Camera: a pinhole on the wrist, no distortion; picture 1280 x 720 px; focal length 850.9 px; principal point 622.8 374.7 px. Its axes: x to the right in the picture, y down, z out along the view. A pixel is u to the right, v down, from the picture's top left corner.
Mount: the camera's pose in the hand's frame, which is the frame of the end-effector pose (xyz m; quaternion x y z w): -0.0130 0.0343 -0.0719 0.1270 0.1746 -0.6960 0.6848
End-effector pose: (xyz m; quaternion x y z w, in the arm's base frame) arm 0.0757 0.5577 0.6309 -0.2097 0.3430 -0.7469 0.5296
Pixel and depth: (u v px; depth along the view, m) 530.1 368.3 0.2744
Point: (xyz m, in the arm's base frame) 0.1686 0.5107 0.7979
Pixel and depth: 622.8 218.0 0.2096
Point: 0.1366 0.5694 0.7536
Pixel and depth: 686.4 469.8 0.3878
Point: 0.1364 0.4621 0.9203
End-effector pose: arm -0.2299 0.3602 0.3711 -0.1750 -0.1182 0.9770 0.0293
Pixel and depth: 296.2 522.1 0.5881
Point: -0.5448 0.2579 0.8276
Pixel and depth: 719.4 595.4 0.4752
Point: -0.4703 0.5081 0.6750
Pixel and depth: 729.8 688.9 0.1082
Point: -0.2668 0.3821 0.3818
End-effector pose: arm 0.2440 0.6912 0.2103 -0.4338 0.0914 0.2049 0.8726
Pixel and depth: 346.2 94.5 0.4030
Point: 0.1392 0.9348 0.4768
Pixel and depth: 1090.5 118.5 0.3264
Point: 0.2705 0.6457 0.5281
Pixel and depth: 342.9 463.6 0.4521
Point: 0.3051 1.0146 0.4423
